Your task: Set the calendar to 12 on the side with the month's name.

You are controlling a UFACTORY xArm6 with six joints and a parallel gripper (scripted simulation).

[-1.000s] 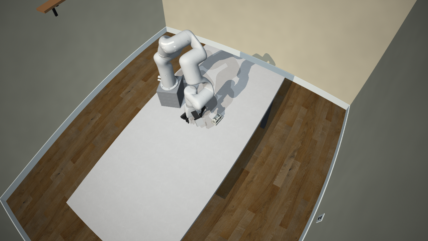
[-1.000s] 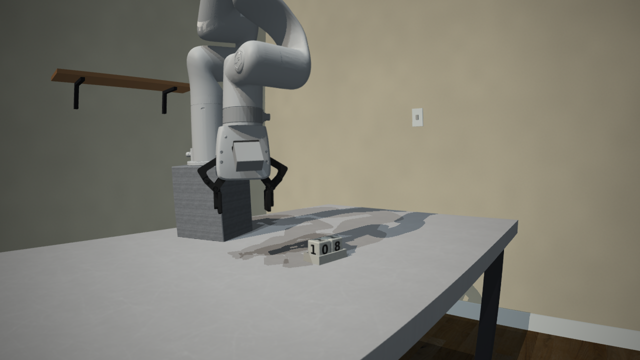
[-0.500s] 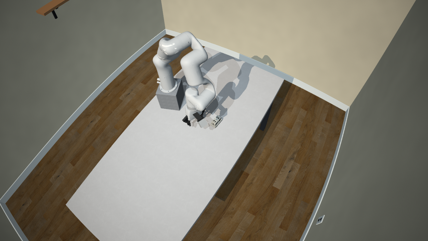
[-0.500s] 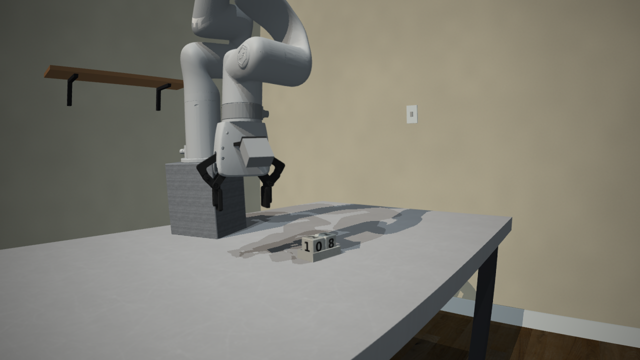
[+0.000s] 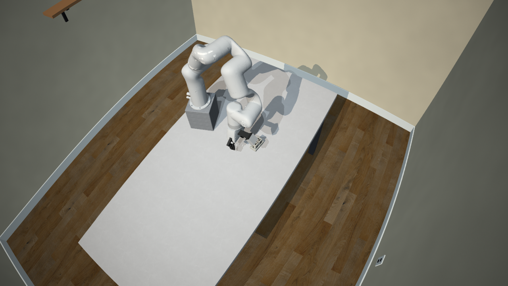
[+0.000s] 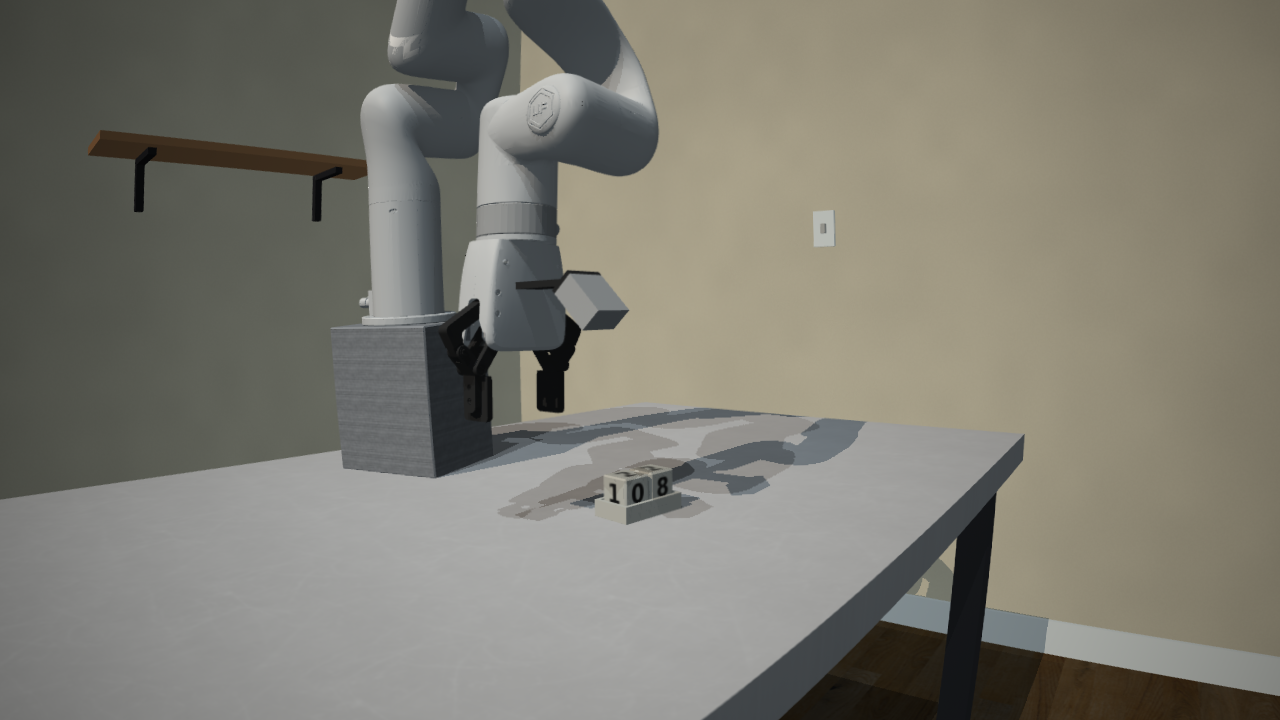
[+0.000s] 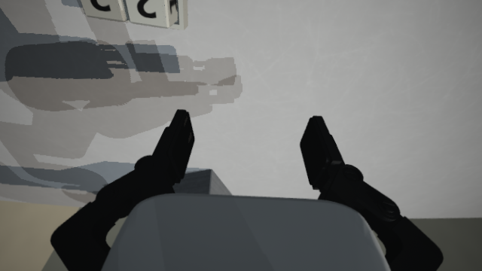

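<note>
The calendar tray is 80 mm ahead of my hand, 90 mm to the left of it and 100 mm below it.
</note>
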